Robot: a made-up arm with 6 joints.
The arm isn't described. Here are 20 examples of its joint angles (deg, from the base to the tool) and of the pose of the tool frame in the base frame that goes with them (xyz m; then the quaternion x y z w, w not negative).
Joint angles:
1: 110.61 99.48 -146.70 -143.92 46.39 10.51
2: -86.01 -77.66 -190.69 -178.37 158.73 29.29
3: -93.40 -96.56 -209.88 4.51 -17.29 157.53
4: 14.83 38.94 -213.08 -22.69 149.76 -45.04
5: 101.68 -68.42 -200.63 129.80 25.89 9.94
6: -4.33 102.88 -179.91 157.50 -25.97 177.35
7: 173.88 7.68 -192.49 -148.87 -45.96 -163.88
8: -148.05 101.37 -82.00 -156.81 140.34 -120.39
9: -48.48 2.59 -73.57 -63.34 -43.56 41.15
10: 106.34 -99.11 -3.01 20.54 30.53 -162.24
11: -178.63 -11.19 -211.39 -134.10 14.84 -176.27
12: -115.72 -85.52 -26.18 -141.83 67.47 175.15
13: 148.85 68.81 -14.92 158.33 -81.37 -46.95
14: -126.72 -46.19 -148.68 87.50 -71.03 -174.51
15: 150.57 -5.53 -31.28 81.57 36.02 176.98
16: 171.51 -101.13 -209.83 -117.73 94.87 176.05
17: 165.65 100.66 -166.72 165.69 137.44 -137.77
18: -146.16 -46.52 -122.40 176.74 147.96 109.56
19: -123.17 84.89 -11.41 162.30 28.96 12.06
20: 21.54 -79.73 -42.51 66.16 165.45 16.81
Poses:
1: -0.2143 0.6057 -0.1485 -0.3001 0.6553 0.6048 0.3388
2: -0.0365 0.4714 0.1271 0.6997 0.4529 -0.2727 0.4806
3: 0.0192 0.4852 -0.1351 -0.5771 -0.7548 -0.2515 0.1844
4: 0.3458 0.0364 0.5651 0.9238 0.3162 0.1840 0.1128
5: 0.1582 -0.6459 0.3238 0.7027 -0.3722 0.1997 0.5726
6: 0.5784 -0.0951 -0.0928 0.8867 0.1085 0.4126 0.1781
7: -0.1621 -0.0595 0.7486 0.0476 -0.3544 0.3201 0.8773
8: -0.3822 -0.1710 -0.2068 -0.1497 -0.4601 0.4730 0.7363
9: 0.3379 -0.1833 0.5256 0.6859 0.0375 0.7065 0.1699
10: -0.0024 0.0326 0.3359 -0.5061 0.6213 0.5849 0.1255
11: 0.2680 -0.0357 0.7734 0.1026 0.4403 0.4141 0.7900
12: -0.0328 0.0358 0.5012 -0.2456 -0.1775 0.5753 0.7597
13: -0.1054 0.1196 0.1913 0.3452 0.2322 0.7335 0.5375
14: 0.0665 0.3238 0.6127 -0.3182 -0.4970 -0.1613 0.7911
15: -0.2636 0.1548 0.2271 0.6170 -0.6847 -0.1134 0.3709
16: 0.5100 0.0352 -0.1223 -0.1913 -0.7814 -0.5248 0.2781
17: -0.5748 0.1096 0.1471 0.1848 0.1300 0.3045 0.9253
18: 0.2932 0.1870 0.6652 -0.7168 0.5926 -0.1203 0.3471
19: 0.0113 0.0305 0.0032 -0.8089 -0.4374 -0.3765 0.1128
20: -0.2131 0.0321 0.3779 -0.7602 -0.4725 0.3972 0.2028
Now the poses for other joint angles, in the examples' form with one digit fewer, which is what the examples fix.
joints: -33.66 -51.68 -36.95 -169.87 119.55 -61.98
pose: 0.026 -0.048 0.617 0.142 -0.214 -0.732 0.631
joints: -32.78 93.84 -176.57 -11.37 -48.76 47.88
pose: 0.512 -0.295 0.259 -0.373 0.192 -0.903 0.091
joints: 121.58 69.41 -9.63 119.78 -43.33 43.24
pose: 0.061 0.144 0.117 0.725 -0.103 0.662 0.161
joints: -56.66 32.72 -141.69 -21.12 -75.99 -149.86
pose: 0.226 -0.255 0.644 -0.157 0.090 -0.276 0.944
